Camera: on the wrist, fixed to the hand. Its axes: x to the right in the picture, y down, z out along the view.
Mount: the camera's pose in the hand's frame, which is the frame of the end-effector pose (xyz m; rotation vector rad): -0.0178 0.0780 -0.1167 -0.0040 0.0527 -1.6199
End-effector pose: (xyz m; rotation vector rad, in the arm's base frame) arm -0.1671 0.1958 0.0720 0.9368 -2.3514 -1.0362
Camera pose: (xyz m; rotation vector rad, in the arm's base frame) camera -0.1184 0.1904 0.2047 -2.4975 0.9762 1.1631
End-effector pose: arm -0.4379 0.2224 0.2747 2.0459 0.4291 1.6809
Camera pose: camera -0.5592 0.1645 0.3187 0.8922 1.5078 0.6350
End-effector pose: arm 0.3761 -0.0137 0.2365 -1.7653 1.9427 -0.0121
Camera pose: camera 0.2608 -0.0231 0.3180 -2.7697 0.0812 -0.5791
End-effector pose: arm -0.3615 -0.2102 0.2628 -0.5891 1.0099 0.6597
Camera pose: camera -0.4915 -0.2456 0.2196 -1.1705 0.3120 -0.7913
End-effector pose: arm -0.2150 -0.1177 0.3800 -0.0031 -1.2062 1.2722
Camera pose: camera -0.1882 -0.0323 0.2704 0.7725 -0.7382 -0.1679
